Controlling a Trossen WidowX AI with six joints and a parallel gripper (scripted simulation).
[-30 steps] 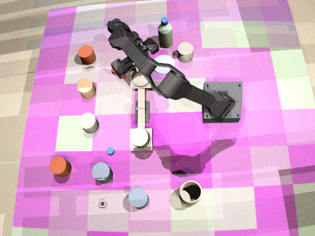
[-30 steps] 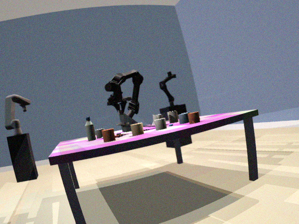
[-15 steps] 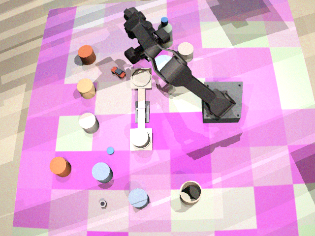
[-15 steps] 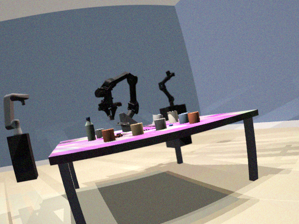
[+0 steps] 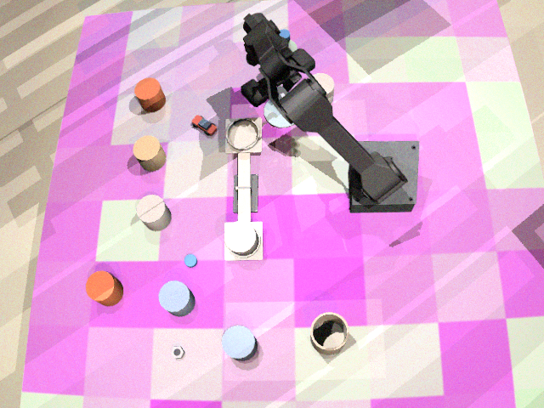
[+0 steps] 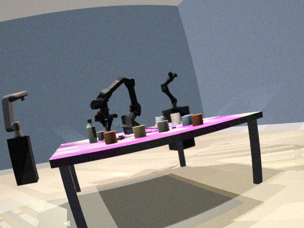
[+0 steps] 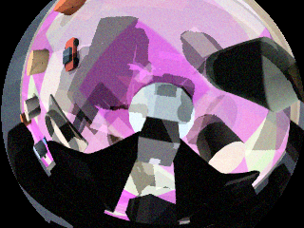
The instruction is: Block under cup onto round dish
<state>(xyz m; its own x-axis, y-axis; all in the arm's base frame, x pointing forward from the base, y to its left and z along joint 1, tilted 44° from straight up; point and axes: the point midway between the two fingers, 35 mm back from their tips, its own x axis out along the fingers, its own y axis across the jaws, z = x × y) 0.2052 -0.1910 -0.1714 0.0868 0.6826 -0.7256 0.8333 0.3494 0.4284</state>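
Right now the white round dish is 70 mm below my gripper tip. Round my gripper tip: bottle (20 mm behind, 120 mm to the right, 40 mm above); then small red thing (210 mm ahead, 20 mm to the left, 60 mm below); then balance (110 mm ahead, 230 mm to the left, 30 mm below).
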